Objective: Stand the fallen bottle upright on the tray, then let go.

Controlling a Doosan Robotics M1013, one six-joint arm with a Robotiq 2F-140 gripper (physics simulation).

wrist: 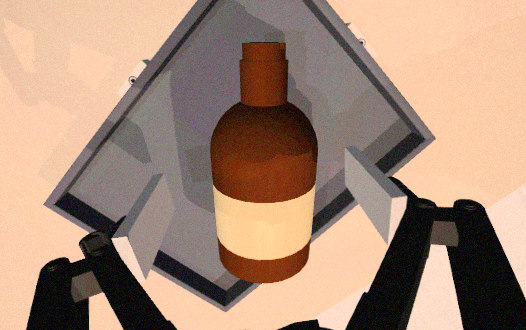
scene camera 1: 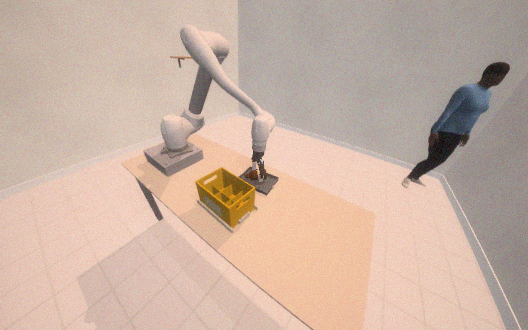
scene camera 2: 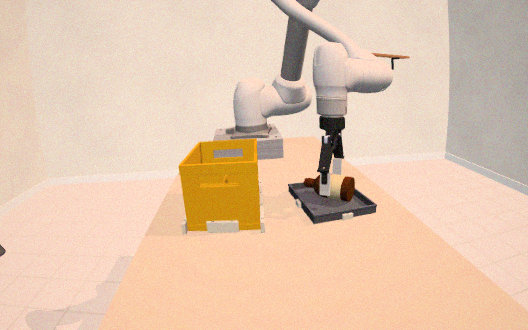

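Pixels of known places: gripper, fingertip midpoint: (wrist: 257,178) (scene camera 1: 257,175) (scene camera 2: 331,186); arm's base, origin of the base link: (scene camera 1: 178,149) (scene camera 2: 252,133).
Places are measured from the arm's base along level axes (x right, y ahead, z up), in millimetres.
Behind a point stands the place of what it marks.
Note:
The brown bottle (scene camera 1: 252,175) @(z -35, x -284, y 596 mm) (scene camera 2: 347,188) @(z -41, x -370, y 652 mm) (wrist: 264,150) @(z -21, x -298, y 579 mm) with a cream label lies on its side on the dark grey tray (scene camera 1: 269,187) @(z -92, x -336, y 720 mm) (scene camera 2: 345,212) @(z -79, x -356, y 732 mm) (wrist: 190,90) @(z -92, x -255, y 613 mm). In the wrist view its neck points to the top and its base to the bottom, over the tray's near corner. My gripper (scene camera 1: 258,172) @(z -56, x -328, y 598 mm) (scene camera 2: 331,178) @(z -56, x -328, y 598 mm) (wrist: 257,178) @(z -56, x -328, y 598 mm) is open and points down, low over the tray. Its pads stand on either side of the bottle's body, with a gap on each side in the wrist view. In scene camera 2 the nearer finger hides part of the bottle.
A yellow crate (scene camera 1: 242,212) @(z -35, x -38, y 802 mm) (scene camera 2: 220,205) @(z -27, x -44, y 801 mm) with inner dividers stands beside the tray, held by pale brackets at its foot. The arm's grey base block (scene camera 1: 172,161) @(z -11, x 89, y 129 mm) (scene camera 2: 270,148) @(z -48, x -100, y 116 mm) is at the far end of the table. A person (scene camera 1: 459,112) in a blue top is beyond the table.

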